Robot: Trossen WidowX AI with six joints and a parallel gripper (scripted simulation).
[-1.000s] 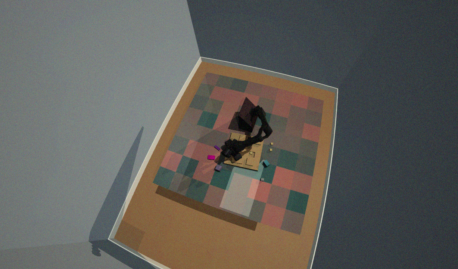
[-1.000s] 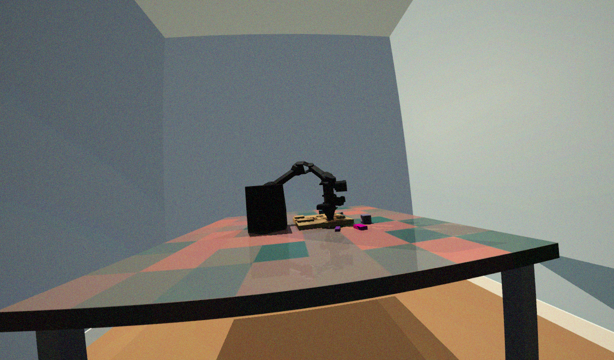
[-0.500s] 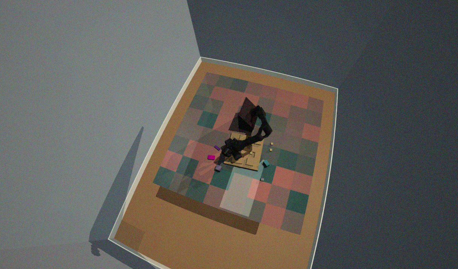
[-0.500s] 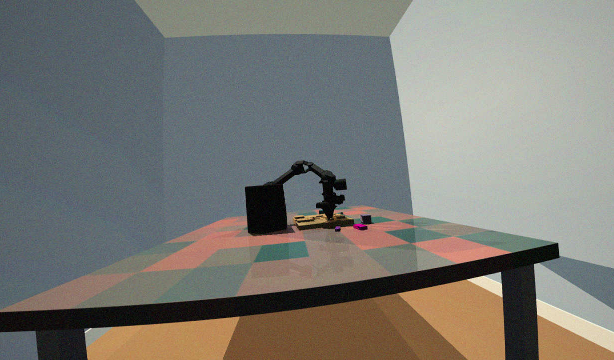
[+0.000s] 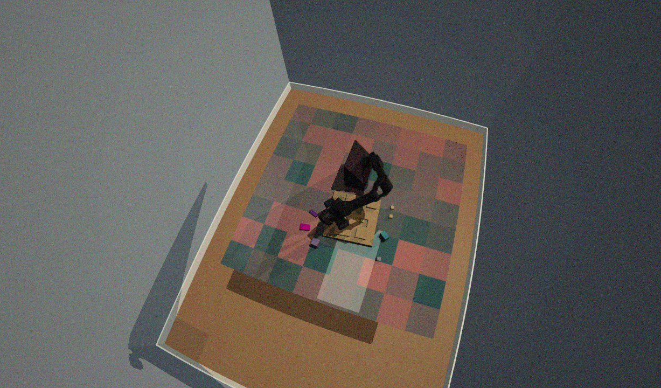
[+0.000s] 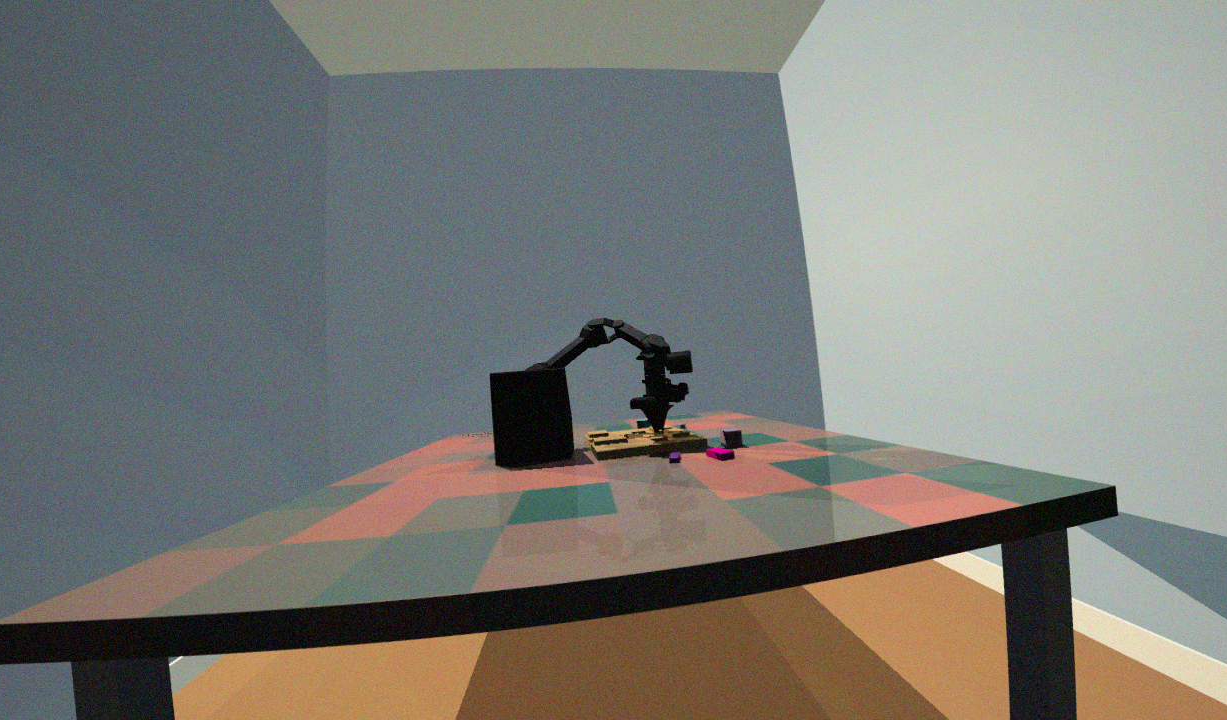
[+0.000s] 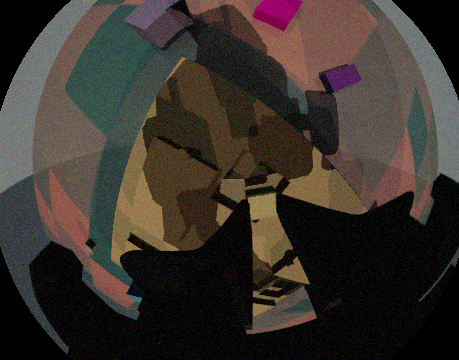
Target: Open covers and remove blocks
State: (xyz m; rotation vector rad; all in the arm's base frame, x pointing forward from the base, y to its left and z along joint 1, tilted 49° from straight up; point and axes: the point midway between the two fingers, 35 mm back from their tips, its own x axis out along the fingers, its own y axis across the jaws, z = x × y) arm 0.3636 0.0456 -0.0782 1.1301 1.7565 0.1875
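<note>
Right now the tan puzzle board is 100 mm to the left of my gripper tip, 60 mm behind it and 20 mm below it. Also, from my gripper tip: teal block 300 mm to the left, 20 mm below, 10 mm behind; then lavender block 180 mm ahead, 60 mm to the right, 20 mm below; then magenta block 160 mm to the right, 110 mm ahead, 40 mm below.
</note>
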